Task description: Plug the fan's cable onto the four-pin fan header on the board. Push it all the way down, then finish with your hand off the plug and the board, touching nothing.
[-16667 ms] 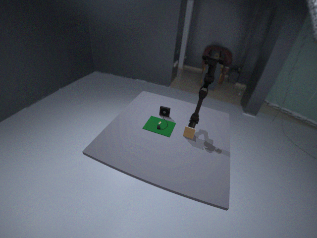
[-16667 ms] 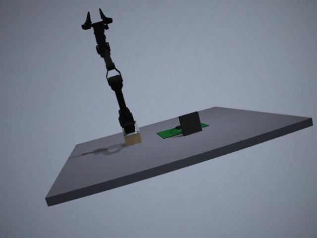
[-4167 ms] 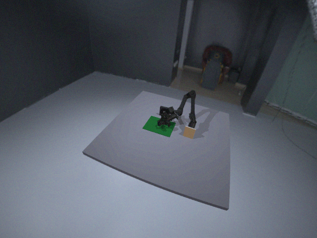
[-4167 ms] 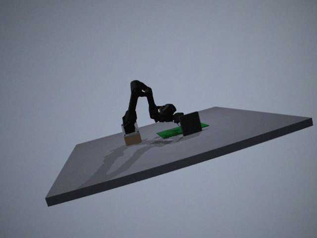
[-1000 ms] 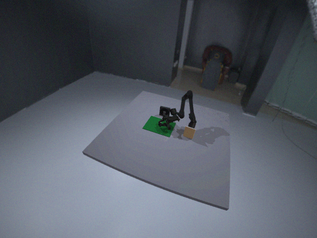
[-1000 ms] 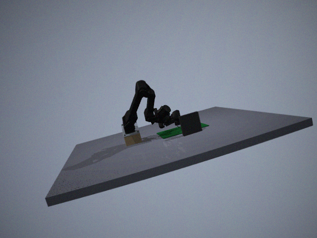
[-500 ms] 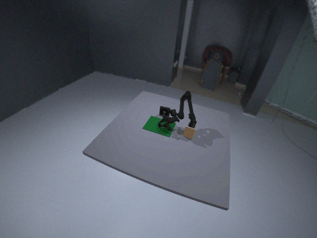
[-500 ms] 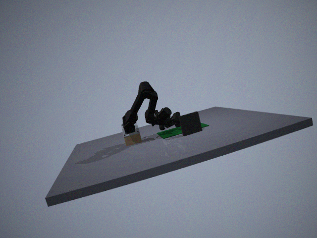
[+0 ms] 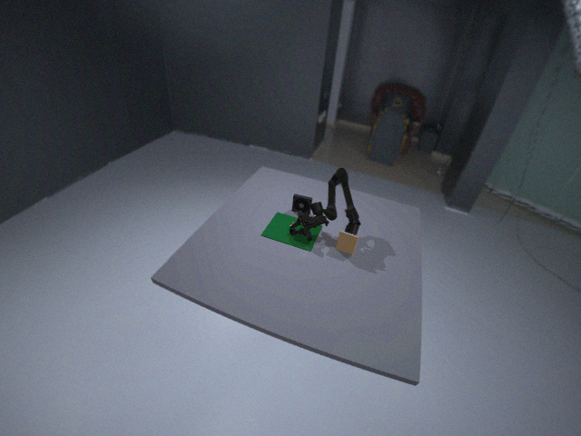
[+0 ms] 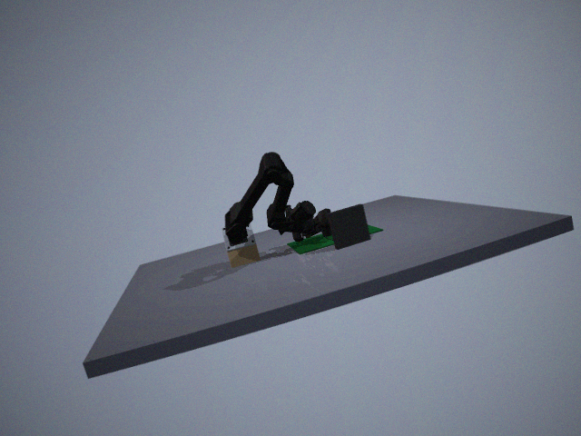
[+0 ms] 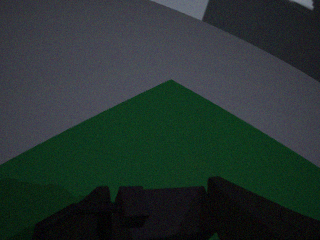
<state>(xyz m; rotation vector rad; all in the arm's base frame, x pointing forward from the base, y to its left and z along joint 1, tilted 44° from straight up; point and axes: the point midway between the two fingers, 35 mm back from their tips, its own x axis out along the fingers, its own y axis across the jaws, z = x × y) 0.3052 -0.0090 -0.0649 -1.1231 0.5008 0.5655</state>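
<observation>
Now: gripper tip 1 cm past the fan plug, 1 cm to the left of it and 1 cm above it. Also, from my gripper tip: green board (4 cm to the right, 5 cm below); then dark square fan (2 cm ahead, 23 cm to the right, 2 cm above).
</observation>
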